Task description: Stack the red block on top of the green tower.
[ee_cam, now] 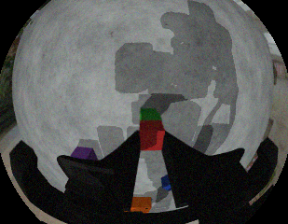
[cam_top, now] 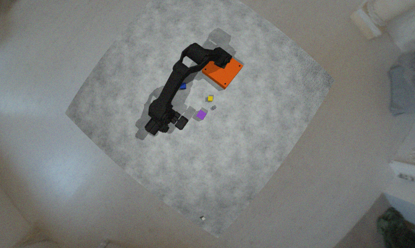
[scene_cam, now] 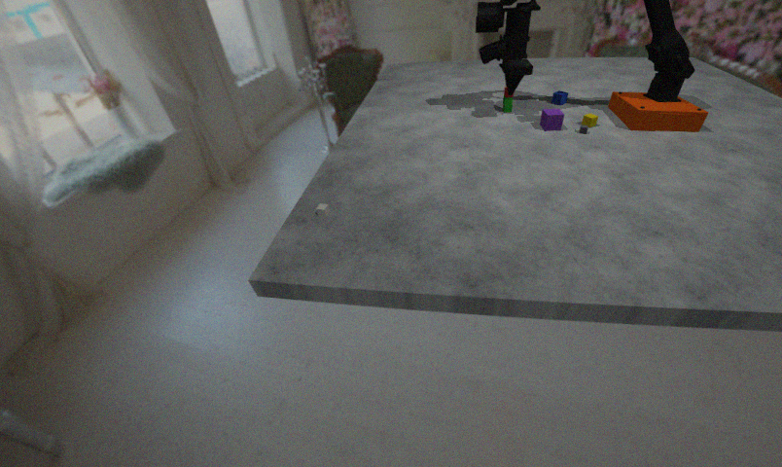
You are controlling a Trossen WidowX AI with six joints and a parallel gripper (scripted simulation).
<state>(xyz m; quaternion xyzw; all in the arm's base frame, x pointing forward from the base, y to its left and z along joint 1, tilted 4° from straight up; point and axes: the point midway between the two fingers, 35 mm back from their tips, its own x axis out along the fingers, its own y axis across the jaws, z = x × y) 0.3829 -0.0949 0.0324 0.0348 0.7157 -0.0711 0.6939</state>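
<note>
Now: gripper tip right at the red block. Round my gripper tip: purple block 7 cm behind, 13 cm to the left, 3 cm below; yellow block 17 cm behind, 14 cm to the left, 4 cm below; blue block 17 cm behind, 3 cm to the right, 3 cm below.
</note>
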